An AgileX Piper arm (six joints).
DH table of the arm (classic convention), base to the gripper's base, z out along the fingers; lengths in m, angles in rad. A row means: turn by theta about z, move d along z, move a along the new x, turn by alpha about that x. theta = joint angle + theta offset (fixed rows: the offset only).
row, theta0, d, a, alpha
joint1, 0, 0.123, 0, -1.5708
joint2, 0.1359, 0, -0.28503, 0
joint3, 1.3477, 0, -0.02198, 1.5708
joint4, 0, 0.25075, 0, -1.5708
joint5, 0, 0, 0, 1.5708
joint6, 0, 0.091, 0, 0
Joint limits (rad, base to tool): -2.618..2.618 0..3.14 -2.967..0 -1.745..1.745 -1.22..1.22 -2.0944..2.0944
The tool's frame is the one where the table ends.
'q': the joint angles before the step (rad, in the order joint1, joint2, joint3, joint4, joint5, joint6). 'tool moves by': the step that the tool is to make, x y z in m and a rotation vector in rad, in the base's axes. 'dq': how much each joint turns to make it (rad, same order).
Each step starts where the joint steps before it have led.
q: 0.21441 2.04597 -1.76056 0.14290 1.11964 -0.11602
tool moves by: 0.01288 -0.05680 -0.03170 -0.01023 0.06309 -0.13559
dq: -0.13237 0.05140 0.03584 0.00001 -0.02363 -0.00001
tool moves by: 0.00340 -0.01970 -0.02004 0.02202 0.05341 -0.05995
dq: -0.04982 0.04040 0.00973 0.02576 0.00160 0.00257
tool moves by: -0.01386 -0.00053 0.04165 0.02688 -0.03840 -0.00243
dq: -0.00564 -0.09809 0.00197 0.02377 0.05787 0.00001
